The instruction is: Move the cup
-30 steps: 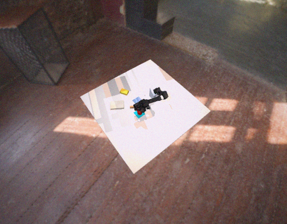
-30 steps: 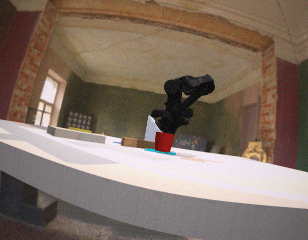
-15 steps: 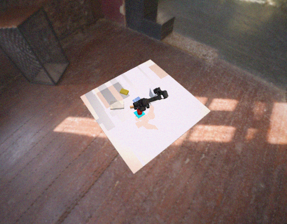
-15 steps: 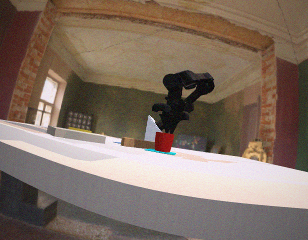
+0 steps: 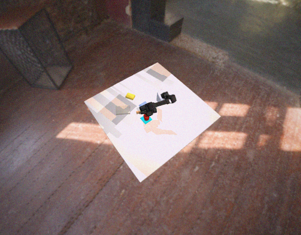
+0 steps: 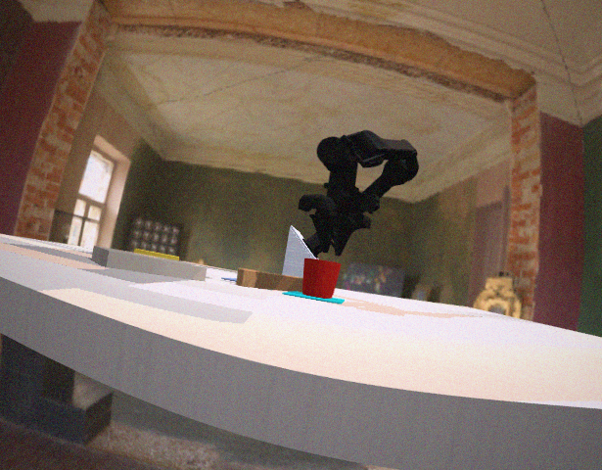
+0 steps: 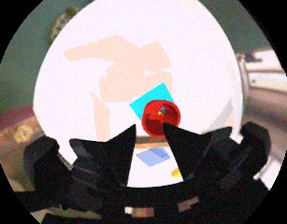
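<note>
The red cup lies 50 mm below my gripper tip, 20 mm to the right of it and 20 mm ahead of it. The rest, counted from my gripper tip: blue pad 180 mm to the right, 100 mm below, 80 mm behind; wooden bar 100 mm to the right, 80 mm below, 30 mm behind; cyan pad 100 mm below, 30 mm ahead, 20 mm to the right.
</note>
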